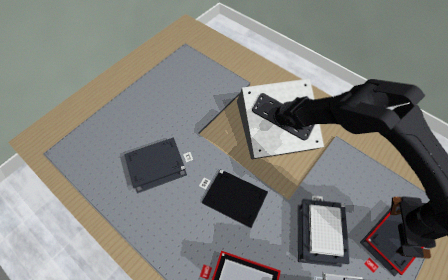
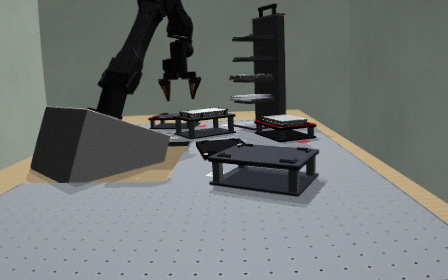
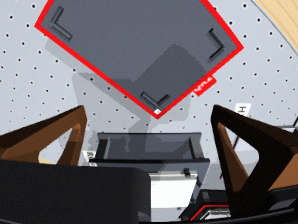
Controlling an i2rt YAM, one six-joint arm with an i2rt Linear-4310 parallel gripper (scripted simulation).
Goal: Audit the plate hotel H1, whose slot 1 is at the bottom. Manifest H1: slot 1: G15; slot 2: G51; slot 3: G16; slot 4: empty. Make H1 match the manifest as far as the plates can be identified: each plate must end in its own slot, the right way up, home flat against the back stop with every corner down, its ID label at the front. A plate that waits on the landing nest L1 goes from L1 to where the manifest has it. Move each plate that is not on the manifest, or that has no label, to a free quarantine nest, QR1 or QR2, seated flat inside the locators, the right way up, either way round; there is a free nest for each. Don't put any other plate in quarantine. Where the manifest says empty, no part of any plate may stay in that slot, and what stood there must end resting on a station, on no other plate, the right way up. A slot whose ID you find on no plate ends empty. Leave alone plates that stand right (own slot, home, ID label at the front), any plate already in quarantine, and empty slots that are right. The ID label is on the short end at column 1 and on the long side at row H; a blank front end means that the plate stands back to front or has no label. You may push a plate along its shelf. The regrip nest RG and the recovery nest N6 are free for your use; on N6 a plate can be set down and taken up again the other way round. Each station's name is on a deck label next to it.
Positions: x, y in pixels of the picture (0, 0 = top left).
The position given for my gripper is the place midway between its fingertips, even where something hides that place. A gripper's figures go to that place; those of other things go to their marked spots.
Labels:
My gripper (image 3: 148, 112) is 0.13 m from the lens. A red-edged quarantine nest (image 3: 157, 54): 0.17 m from the lens.

